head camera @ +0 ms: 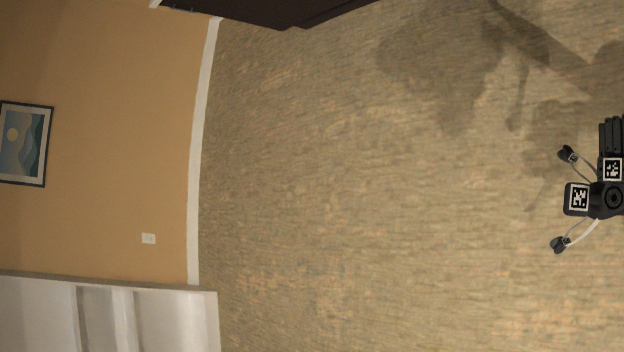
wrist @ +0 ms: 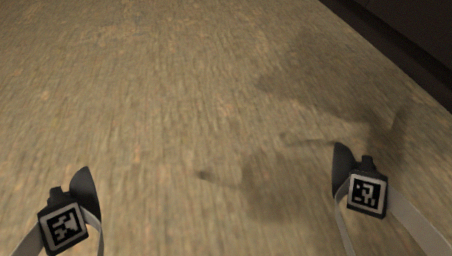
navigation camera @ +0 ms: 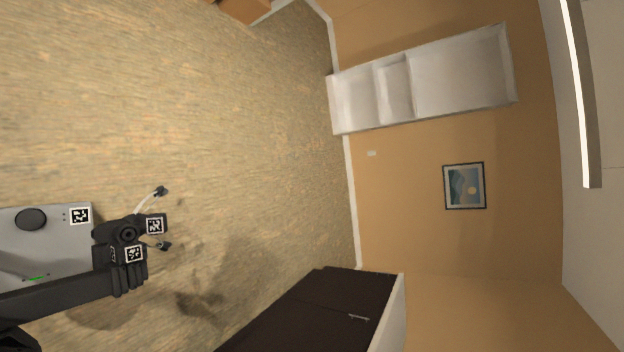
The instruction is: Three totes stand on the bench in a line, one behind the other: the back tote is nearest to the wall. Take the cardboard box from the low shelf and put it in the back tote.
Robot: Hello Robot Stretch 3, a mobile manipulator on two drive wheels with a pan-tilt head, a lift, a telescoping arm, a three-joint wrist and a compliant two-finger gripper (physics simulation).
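Seen in the pictures: gripper, between the fingertips: (head camera: 559, 199); robot's base, origin of its link: (navigation camera: 31, 218).
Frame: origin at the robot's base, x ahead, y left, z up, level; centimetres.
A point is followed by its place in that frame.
My gripper (head camera: 562, 199) @[x -2.5, y -32.9, z 44.8 cm] (navigation camera: 162, 218) @[x -2.5, y -32.9, z 44.8 cm] (wrist: 216, 174) @[x -2.5, y -32.9, z 44.8 cm] is open and empty, with its two fingers wide apart over the wood-look floor. It is at the right edge of the head view and at the lower left of the navigation view, beside the robot's grey base. At the top edge of the navigation view, part of a brown cardboard-coloured box (navigation camera: 245, 9) @[x 139.9, y -102.3, z 13.4 cm] shows, far from the gripper; I cannot tell whether it is the task's box. The bench's three totes do not show in these views.
A white shelf unit (head camera: 218, 320) @[x 88.1, y -258.7, z 0.4 cm] (navigation camera: 371, 127) @[x 67.5, y -261.6, z 52.6 cm] stands against the tan wall. A dark cabinet (head camera: 280, 12) @[x -80.6, y -168.5, z 30.0 cm] (navigation camera: 310, 325) @[x -85.6, y -108.8, z 47.0 cm] (wrist: 425, 35) stands on the gripper's other side. A framed picture (head camera: 25, 145) @[x -12.4, y -297.2, z 144.8 cm] (navigation camera: 465, 185) @[x -12.1, y -297.2, z 149.9 cm] hangs on the wall. The robot's base (navigation camera: 50, 245) @[x -9.1, y -4.3, z 16.0 cm] is next to the gripper.
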